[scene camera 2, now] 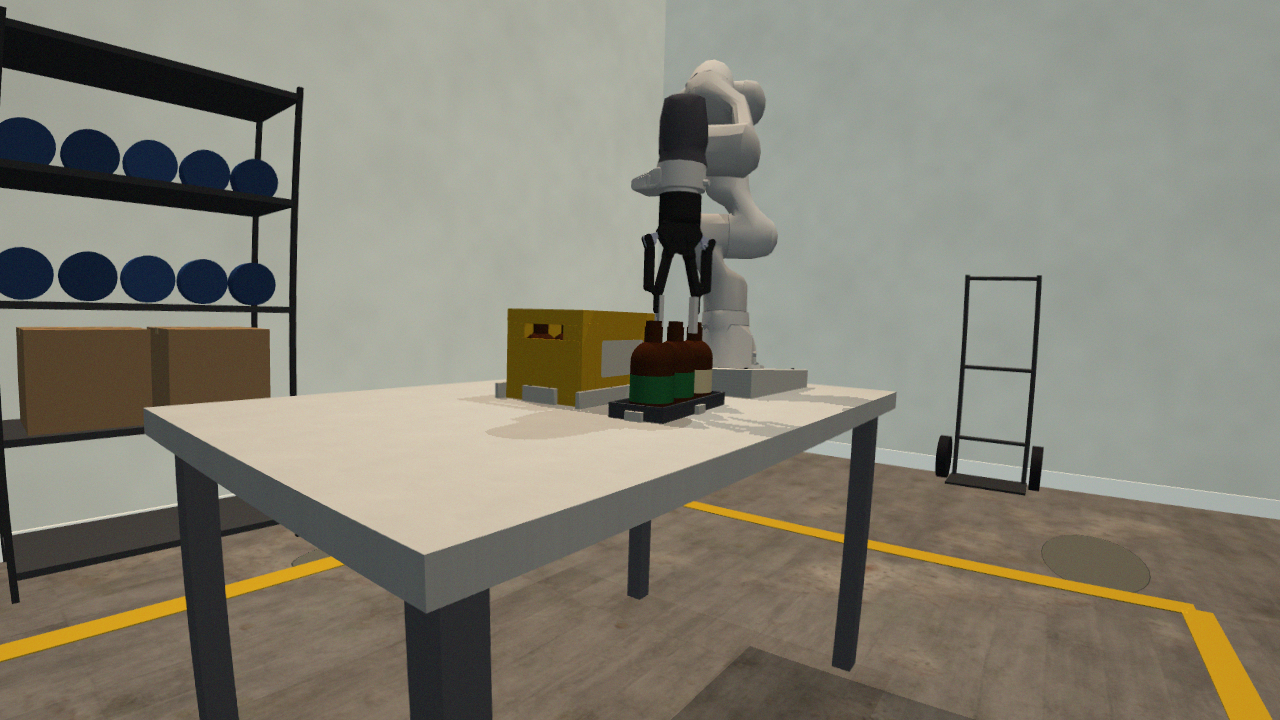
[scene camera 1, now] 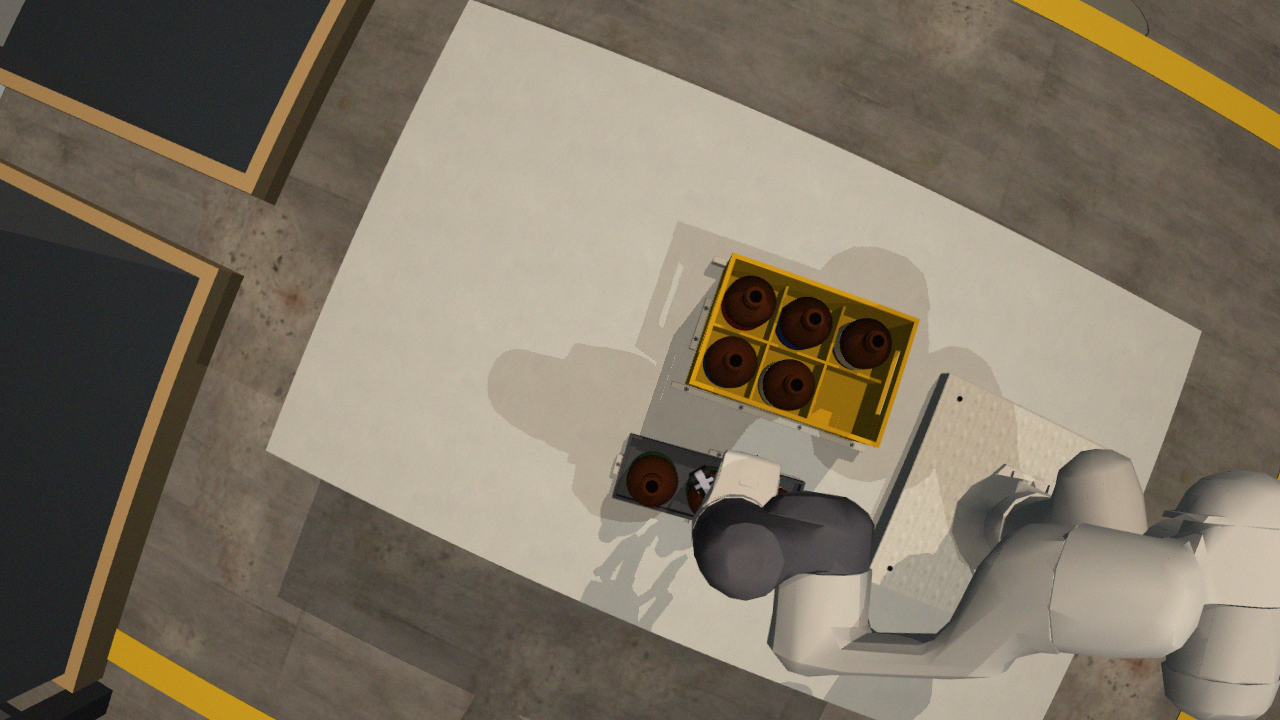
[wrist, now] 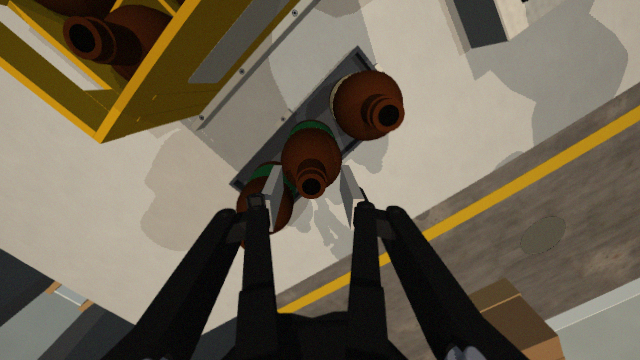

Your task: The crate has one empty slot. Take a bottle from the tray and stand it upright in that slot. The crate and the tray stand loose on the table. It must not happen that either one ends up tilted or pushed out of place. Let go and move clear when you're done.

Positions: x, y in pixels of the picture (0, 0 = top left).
Labels:
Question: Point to a dark tray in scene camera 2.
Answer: At 661, 415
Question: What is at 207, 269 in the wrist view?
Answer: My gripper.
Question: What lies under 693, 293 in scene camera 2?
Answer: My gripper.

